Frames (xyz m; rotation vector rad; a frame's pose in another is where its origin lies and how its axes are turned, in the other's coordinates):
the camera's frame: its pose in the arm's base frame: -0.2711 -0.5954 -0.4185 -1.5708 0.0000 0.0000
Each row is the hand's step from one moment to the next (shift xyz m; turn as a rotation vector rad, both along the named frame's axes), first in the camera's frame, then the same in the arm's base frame.
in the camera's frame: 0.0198 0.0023 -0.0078 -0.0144 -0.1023 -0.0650
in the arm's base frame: 0.0198 -0.0078 -0.0023 -0.0144 -0.0650 0.1023
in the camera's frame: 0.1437 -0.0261 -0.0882 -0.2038 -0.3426 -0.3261
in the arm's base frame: 0.1437 -0.0882 0.0261 -0.2038 -0.3261 0.3426
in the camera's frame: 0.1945 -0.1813 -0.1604 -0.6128 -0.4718 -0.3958
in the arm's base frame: 0.1945 -0.1604 0.1813 -0.6128 -0.3958 0.4718
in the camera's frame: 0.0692 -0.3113 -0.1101 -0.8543 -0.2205 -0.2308
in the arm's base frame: 0.0692 -0.1101 0.3113 -0.8543 -0.2308 0.2205
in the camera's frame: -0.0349 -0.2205 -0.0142 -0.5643 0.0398 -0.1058
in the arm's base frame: -0.0349 -0.0142 0.2205 -0.5643 -0.1058 -0.0398
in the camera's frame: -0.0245 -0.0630 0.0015 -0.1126 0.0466 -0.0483
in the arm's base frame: -0.0245 0.0015 0.0630 -0.1126 -0.0483 -0.0466
